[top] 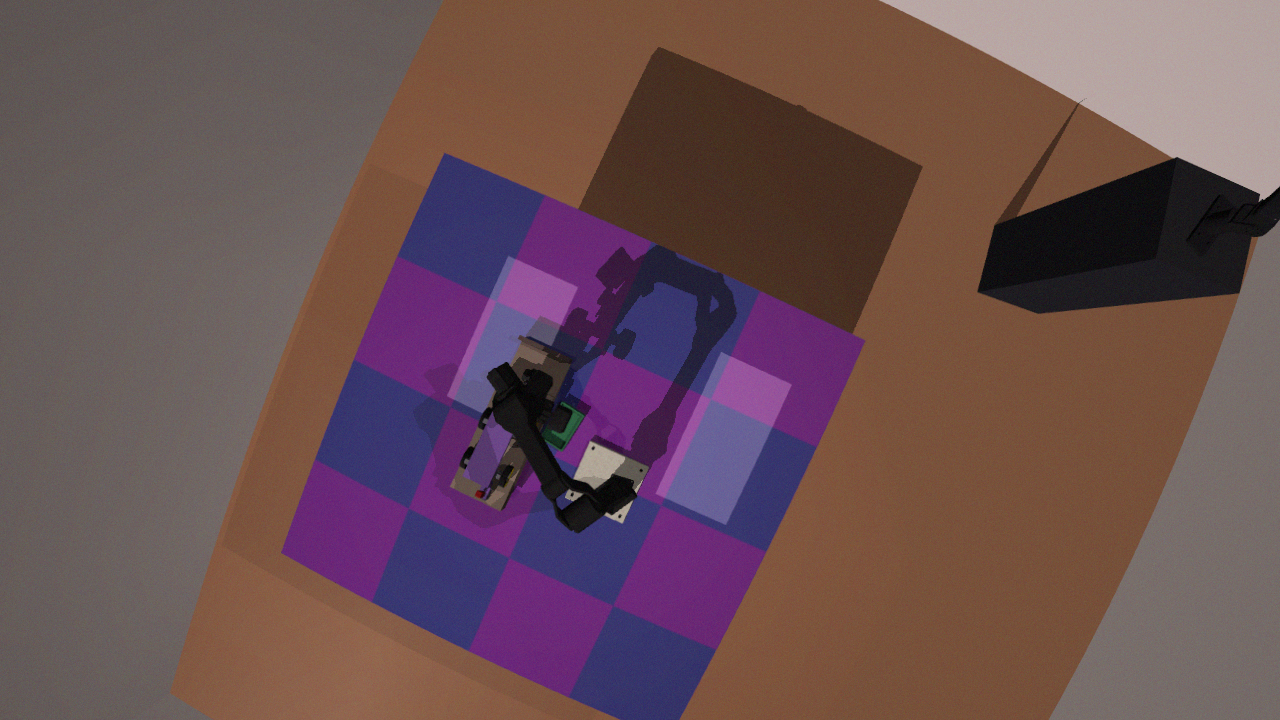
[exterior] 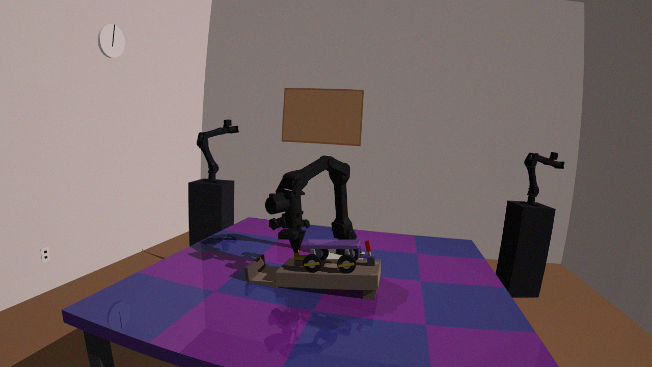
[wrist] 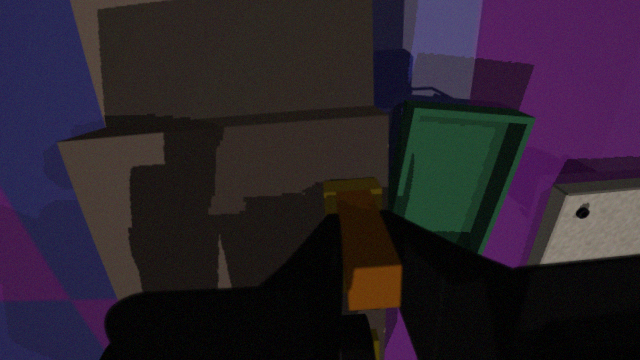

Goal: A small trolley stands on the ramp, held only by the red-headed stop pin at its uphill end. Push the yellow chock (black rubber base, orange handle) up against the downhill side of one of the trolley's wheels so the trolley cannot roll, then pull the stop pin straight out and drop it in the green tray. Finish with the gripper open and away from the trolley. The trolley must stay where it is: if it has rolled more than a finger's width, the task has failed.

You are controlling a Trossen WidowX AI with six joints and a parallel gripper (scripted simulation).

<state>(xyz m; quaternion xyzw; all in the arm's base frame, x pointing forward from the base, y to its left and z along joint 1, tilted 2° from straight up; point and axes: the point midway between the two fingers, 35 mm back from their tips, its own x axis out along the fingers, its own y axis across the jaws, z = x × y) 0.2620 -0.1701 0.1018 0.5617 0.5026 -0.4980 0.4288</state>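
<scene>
Right now my gripper tip is 70 mm short of the red-headed stop pin, 250 mm to the right of it and 50 mm below it. The rest, counted from my gripper tip: tan ramp: 70 mm ahead, 130 mm to the left, 40 mm below; green tray: 60 mm behind, 50 mm to the left, 90 mm below; yellow chock: 20 mm to the left, 10 mm below.
</scene>
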